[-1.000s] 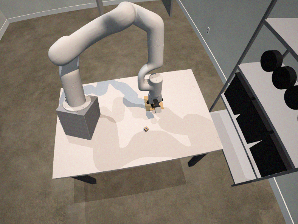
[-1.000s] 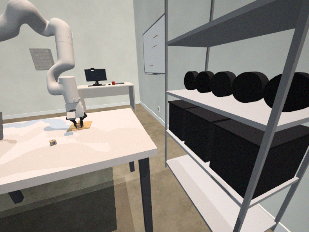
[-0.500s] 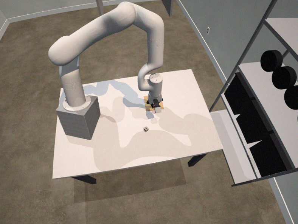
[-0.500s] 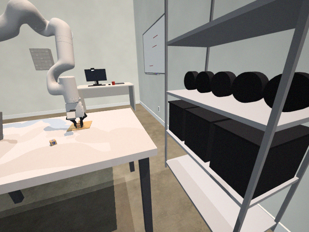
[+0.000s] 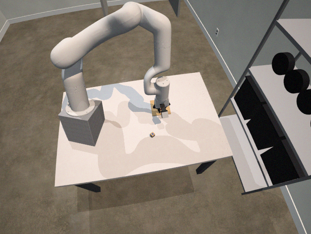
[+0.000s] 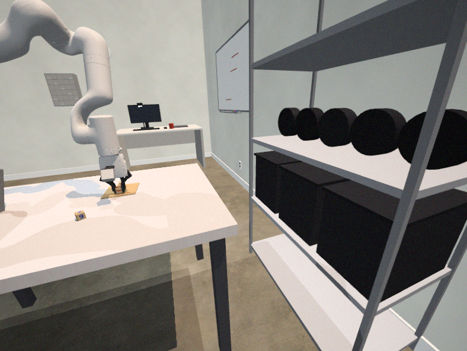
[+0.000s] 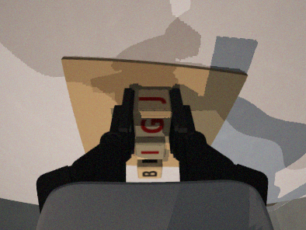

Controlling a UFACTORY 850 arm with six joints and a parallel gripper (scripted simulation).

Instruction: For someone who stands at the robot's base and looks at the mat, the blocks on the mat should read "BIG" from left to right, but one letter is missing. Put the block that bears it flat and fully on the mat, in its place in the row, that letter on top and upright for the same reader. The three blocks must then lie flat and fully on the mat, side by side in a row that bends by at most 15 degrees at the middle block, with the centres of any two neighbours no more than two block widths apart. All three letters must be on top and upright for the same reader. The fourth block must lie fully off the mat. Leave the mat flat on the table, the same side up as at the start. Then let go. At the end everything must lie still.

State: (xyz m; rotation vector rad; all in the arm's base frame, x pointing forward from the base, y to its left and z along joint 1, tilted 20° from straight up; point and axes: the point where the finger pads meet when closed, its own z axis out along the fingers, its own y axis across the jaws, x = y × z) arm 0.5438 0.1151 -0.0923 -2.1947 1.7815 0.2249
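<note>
Now: the tan mat 4 cm to the left of my hand, 3 cm below it and 1 cm behind it.
</note>
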